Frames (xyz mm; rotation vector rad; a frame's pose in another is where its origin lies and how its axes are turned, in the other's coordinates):
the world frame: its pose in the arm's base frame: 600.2 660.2 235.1 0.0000 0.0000 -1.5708
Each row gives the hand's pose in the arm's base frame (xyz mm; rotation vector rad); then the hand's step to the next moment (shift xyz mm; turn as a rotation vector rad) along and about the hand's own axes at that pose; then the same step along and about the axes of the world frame.
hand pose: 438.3 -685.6 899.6 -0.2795 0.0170 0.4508
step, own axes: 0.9 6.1 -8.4 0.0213 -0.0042 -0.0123
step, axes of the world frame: -3.4 -1.4 -9.8 -0.0022 0.0216 -0.0124
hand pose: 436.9 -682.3 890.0 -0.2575 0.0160 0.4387
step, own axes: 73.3 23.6 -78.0 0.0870 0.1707 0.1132
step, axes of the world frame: -31.8 59.5 -86.4 -0.2137 0.0022 0.0619
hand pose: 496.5 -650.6 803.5 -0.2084 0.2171 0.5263
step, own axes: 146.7 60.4 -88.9 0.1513 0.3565 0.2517
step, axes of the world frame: -98.0 79.0 -131.2 -0.4359 -0.0187 0.1517
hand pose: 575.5 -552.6 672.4 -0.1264 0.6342 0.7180
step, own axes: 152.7 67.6 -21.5 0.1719 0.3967 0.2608
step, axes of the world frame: -131.8 33.4 -99.3 -0.4809 -0.0284 0.1512
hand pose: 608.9 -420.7 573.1 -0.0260 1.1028 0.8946
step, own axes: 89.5 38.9 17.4 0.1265 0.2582 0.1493
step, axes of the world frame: -88.0 1.9 -45.6 -0.3131 -0.0318 0.0771
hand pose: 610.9 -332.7 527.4 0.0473 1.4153 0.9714
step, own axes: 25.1 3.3 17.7 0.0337 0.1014 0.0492
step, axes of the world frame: -25.8 9.3 -14.3 -0.1088 -0.0180 0.0409
